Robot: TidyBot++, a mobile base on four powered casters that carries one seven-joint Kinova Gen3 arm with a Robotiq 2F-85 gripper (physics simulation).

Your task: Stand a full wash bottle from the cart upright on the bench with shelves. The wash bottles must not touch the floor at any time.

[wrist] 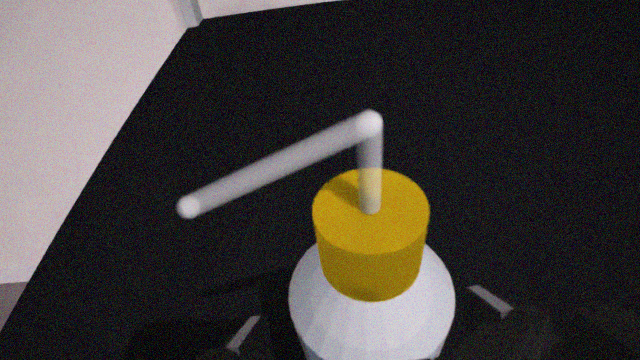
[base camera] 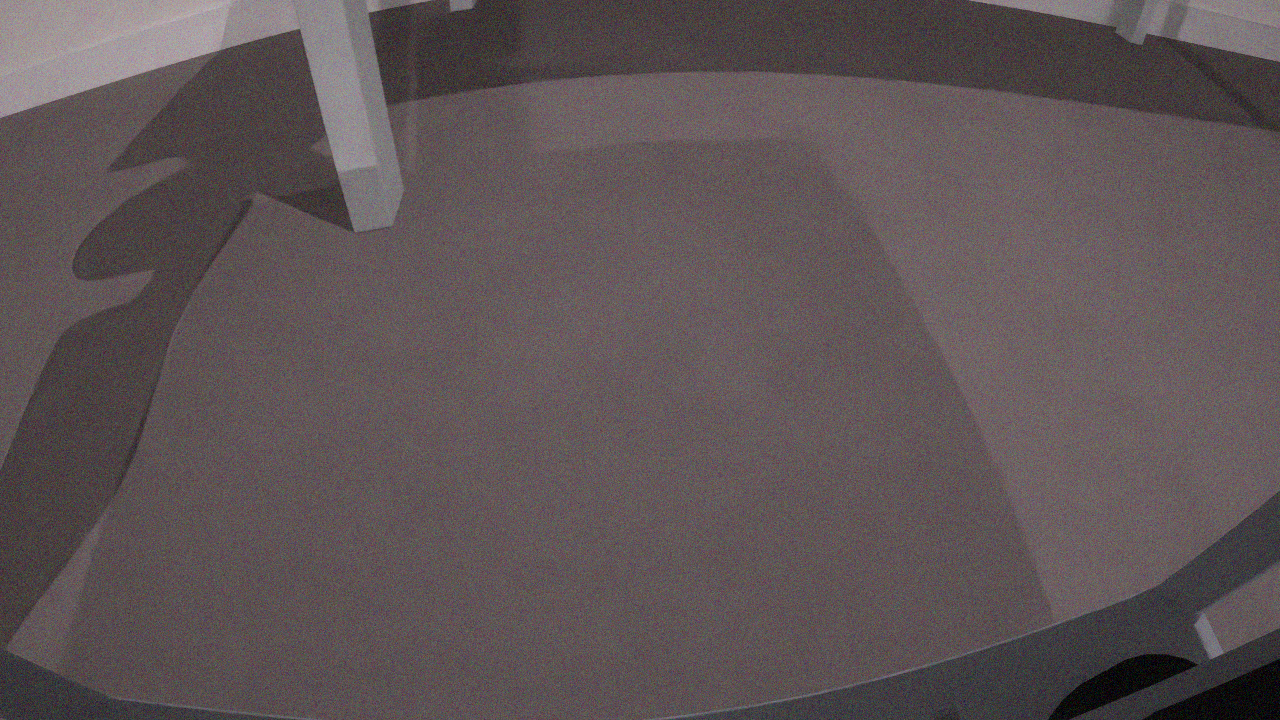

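A wash bottle (wrist: 372, 320) with a white body, a yellow cap and a bent pale spout stands upright on a black bench top (wrist: 525, 150) in the wrist view. Its spout points left. The lower part of the bottle is cut off by the view's bottom edge, so its base and fill level do not show. My gripper (wrist: 366, 324) is open, with one fingertip on each side of the bottle and a dark gap beside each. The cart does not show in either view.
A grey post (wrist: 189, 12) stands at the bench's far left edge, with a pale wall (wrist: 75, 100) beyond. In the base camera view, a pale leg (base camera: 353, 116) stands on the floor at the upper left, and another leg (base camera: 1134, 19) stands at the upper right.
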